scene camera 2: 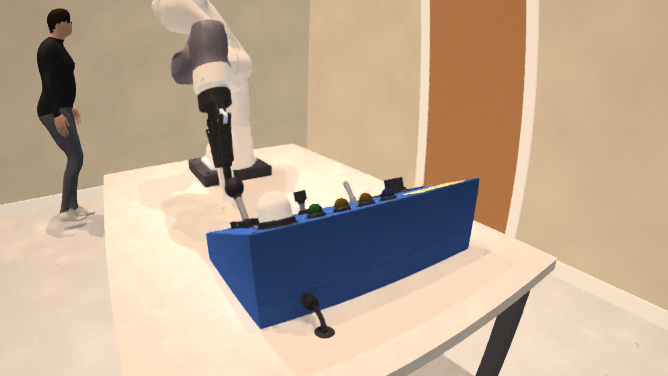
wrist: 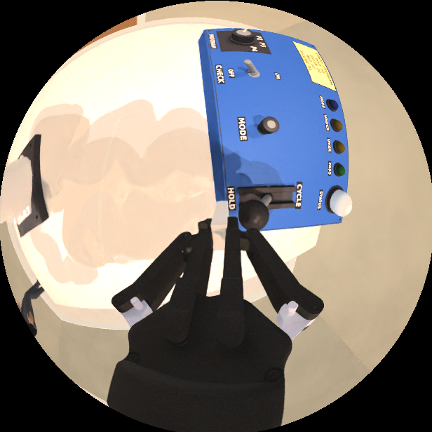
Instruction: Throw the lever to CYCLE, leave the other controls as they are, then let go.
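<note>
The lever, with a black ball knob [scene camera 2: 234, 188] [wrist: 253, 215] on a grey shaft, stands in a black slot plate [wrist: 287, 196] between the labels HOLD and CYCLE. Its shaft leans toward the HOLD side and the robot. My gripper [scene camera 2: 224, 187] [wrist: 222, 210] is shut and holds nothing. Its pale fingertips are beside the knob on the HOLD side, close to the panel's front edge; whether they touch the knob cannot be told. The blue control box [scene camera 2: 360, 250] [wrist: 300, 110] carries the MODE knob [scene camera 2: 300, 196] [wrist: 269, 125], the CHECK toggle [scene camera 2: 349, 191] [wrist: 251, 68] and a rotary selector [scene camera 2: 393, 184] [wrist: 243, 36].
A white STATUS dome [scene camera 2: 274, 207] [wrist: 341, 202] stands beside the slot plate. A green lamp [scene camera 2: 315, 210] [wrist: 340, 170], two amber lamps and a blue lamp [scene camera 2: 387, 193] [wrist: 332, 105] line the back edge. A black cable [scene camera 2: 320, 317] leaves the box's rear. A person [scene camera 2: 57, 80] stands beyond the table.
</note>
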